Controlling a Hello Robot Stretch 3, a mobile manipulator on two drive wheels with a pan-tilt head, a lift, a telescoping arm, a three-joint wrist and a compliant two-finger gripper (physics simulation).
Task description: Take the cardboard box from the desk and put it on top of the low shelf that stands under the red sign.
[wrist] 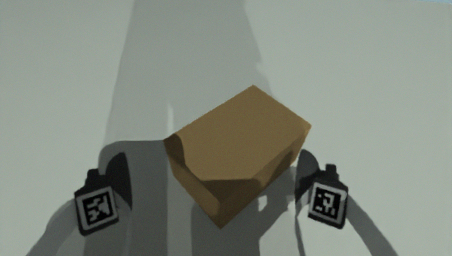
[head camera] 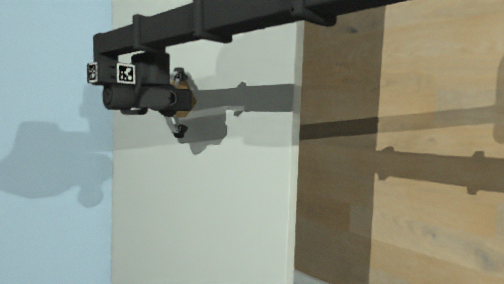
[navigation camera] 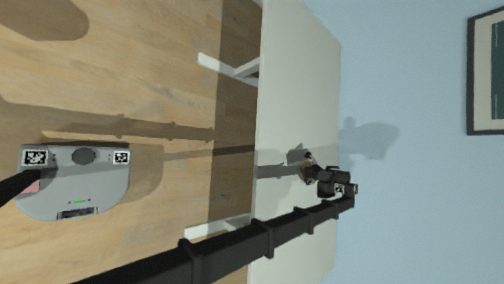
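Seen in the pictures: robot's base, link origin: (navigation camera: 84,155).
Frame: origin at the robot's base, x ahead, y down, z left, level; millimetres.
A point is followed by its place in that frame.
Observation:
The brown cardboard box (head camera: 184,113) {x 4, y -732, z -848 mm} (navigation camera: 304,172) (wrist: 240,142) is on the white desk (head camera: 200,215) {x 252, y -721, z -794 mm} (navigation camera: 300,90) {x 382, y -720, z -801 mm} (wrist: 390,75), turned at an angle to my fingers. In the head view my gripper hides most of it. My gripper (head camera: 179,103) {x -21, y -742, z -851 mm} (navigation camera: 308,168) {x -21, y -742, z -851 mm} (wrist: 214,171) {x -21, y -742, z -851 mm} is open over the desk, with its fingers on either side of the box. In the wrist view a gap shows between the left finger and the box; the right finger is close to the box's right side. The low shelf and the red sign do not show.
A light blue wall (head camera: 55,75) {x -101, y -882, z -1294 mm} (navigation camera: 405,210) {x -226, y -1068, z -1290 mm} runs along the desk's far edge, with a framed picture (navigation camera: 470,75) {x 444, y -1286, z -1288 mm} on it. My telescoping arm (head camera: 240,22) {x -84, y -1019, z -333 mm} (navigation camera: 230,250) {x -89, y -1023, z -167 mm} reaches across the desk. My base (navigation camera: 75,185) {x -119, y -160, z 17 mm} stands on the wooden floor (head camera: 440,65) {x -160, y 0, z -520 mm} (navigation camera: 125,75) {x 454, y -1, z -141 mm}. White desk legs (navigation camera: 215,62) (navigation camera: 205,231) stick out below.

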